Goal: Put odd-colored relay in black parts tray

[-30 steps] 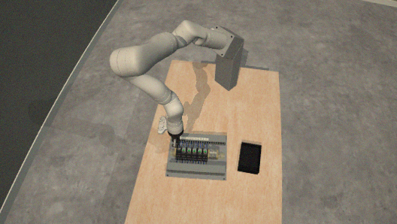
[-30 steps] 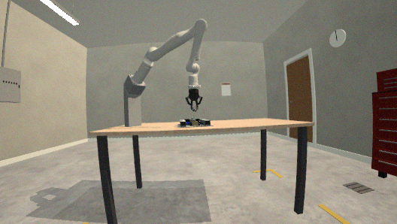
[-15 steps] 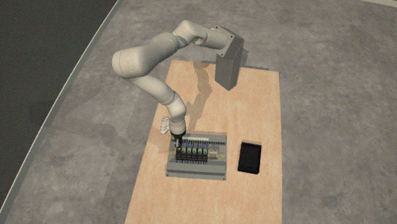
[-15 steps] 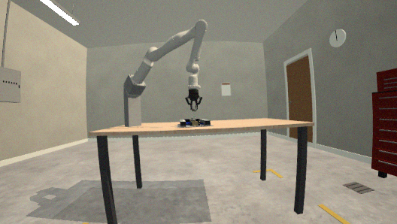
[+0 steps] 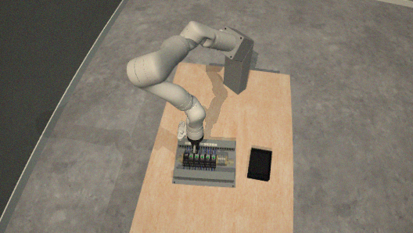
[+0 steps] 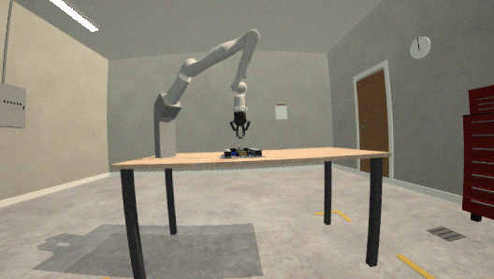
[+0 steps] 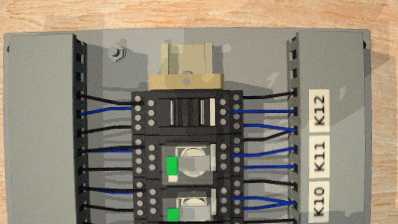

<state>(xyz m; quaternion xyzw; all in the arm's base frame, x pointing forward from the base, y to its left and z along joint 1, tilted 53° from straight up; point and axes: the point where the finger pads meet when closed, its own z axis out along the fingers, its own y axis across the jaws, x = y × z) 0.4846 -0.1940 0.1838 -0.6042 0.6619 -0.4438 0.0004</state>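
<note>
Now: hand 110 mm short of the black parts tray, 310 mm to the right of it and 120 mm above it. The rest, counted from my hand: relay: 10 mm below; grey relay panel: 20 mm ahead, 40 mm to the left, 120 mm below.
</note>
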